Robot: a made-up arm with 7 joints. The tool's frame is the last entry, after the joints. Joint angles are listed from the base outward.
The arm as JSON. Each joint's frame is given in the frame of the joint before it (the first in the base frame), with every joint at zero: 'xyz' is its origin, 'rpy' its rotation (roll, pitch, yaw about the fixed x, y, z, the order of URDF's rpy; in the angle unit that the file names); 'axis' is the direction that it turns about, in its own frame. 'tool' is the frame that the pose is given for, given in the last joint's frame.
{
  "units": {
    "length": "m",
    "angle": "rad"
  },
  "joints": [
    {
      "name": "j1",
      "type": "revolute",
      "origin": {
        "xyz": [
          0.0,
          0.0,
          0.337
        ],
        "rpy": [
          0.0,
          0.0,
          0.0
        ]
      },
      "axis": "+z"
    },
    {
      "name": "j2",
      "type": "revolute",
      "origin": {
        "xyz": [
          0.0,
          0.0,
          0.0
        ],
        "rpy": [
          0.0,
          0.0,
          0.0
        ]
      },
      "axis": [
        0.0,
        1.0,
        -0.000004
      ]
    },
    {
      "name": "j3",
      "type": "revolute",
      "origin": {
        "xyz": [
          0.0,
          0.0,
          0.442
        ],
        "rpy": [
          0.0,
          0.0,
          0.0
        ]
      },
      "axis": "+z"
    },
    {
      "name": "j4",
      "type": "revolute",
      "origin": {
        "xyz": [
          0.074,
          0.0,
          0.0
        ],
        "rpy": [
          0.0,
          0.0,
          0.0
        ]
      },
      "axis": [
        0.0,
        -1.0,
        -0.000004
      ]
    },
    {
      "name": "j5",
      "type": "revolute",
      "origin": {
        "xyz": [
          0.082,
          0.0,
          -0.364
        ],
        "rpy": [
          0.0,
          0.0,
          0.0
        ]
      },
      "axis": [
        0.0,
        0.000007,
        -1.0
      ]
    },
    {
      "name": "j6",
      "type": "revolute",
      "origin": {
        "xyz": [
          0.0,
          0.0,
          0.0
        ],
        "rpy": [
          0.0,
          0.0,
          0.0
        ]
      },
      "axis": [
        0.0,
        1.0,
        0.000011
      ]
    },
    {
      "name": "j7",
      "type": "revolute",
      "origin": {
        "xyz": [
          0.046,
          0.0,
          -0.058
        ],
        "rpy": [
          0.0,
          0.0,
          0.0
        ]
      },
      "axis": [
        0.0,
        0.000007,
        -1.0
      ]
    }
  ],
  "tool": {
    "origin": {
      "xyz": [
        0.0,
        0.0,
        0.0
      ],
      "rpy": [
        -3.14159,
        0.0,
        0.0
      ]
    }
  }
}
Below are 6 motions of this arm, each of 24 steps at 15 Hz.
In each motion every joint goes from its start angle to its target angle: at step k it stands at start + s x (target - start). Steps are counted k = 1, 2, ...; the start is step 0. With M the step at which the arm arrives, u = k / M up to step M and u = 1 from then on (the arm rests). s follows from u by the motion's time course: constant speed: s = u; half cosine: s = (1 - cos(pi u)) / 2; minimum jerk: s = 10 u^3 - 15 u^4 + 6 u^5.
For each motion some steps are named. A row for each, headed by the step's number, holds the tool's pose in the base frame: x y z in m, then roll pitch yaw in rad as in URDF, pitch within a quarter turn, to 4 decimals.
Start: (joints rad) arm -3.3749 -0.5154 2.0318 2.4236 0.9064 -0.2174 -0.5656
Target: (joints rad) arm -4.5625 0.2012 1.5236 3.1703 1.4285 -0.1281 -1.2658
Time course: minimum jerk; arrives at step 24
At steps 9, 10, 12, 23, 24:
9: 0.1361 -0.3054 1.1459 0.0185 -0.5216 1.5029
10: 0.0786 -0.2687 1.1668 -0.0109 -0.4475 1.3996
12: -0.0169 -0.1648 1.1964 -0.0743 -0.2961 1.1621
23: -0.0038 0.2225 1.1646 -0.3180 0.0876 0.2491
24: -0.0035 0.2229 1.1644 -0.3183 0.0880 0.2477

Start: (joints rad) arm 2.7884 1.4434 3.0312 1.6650 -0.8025 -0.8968 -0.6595
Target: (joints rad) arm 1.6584 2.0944 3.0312 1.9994 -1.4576 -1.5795 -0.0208
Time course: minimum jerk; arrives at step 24
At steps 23, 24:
23: -0.0437 0.7310 0.2962 -1.5732 0.5922 -1.3696
24: -0.0432 0.7310 0.2958 -1.5732 0.5919 -1.3710

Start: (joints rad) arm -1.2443 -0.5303 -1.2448 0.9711 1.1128 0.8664 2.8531
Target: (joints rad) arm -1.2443 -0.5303 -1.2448 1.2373 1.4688 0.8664 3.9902
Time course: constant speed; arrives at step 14
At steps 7, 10, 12, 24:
7: -0.4469 -0.1405 0.6964 1.5515 -0.6192 0.1121
10: -0.4565 -0.1324 0.7196 1.4166 -0.8669 0.1743
12: -0.4623 -0.1264 0.7351 1.2673 -1.0226 0.2891
24: -0.4675 -0.1199 0.7506 1.0137 -1.1580 0.5191

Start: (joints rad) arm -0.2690 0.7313 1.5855 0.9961 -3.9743 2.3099 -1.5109
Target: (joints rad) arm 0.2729 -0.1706 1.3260 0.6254 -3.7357 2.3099 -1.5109
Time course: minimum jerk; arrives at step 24
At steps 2, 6, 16, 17, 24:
2: 0.3024 0.3798 0.6439 0.3259 -0.0382 0.2150
6: 0.2567 0.3995 0.6421 0.2470 -0.0753 0.2658
16: -0.0267 0.4156 0.5957 -0.2523 -0.3669 0.5491
17: -0.0457 0.4092 0.5908 -0.2871 -0.3961 0.5676
24: -0.0918 0.3879 0.5781 -0.3713 -0.4776 0.6126

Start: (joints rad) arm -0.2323 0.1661 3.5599 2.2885 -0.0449 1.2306 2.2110
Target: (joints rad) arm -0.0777 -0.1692 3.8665 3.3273 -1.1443 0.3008 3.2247
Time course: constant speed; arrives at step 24
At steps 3, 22, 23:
3: -0.2141 -0.0933 1.1654 -1.7376 0.6005 1.5436
22: -0.0612 0.0309 1.2022 0.0405 0.4615 2.7085
23: -0.0561 0.0407 1.1966 0.0921 0.4143 2.7358

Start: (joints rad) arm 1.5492 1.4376 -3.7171 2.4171 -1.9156 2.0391 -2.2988
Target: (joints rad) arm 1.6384 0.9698 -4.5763 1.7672 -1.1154 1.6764 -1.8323
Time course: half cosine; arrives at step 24
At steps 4, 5, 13, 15, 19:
4: -0.2005 0.7515 0.6360 2.7181 -0.0101 -1.6592
5: -0.2149 0.7403 0.6488 2.7219 0.0151 -1.6466
13: -0.3889 0.5742 0.7244 2.8444 0.2001 -1.4544
15: -0.4273 0.5293 0.7182 2.8998 0.2046 -1.4078
19: -0.4761 0.4647 0.6889 3.0027 0.1746 -1.3605

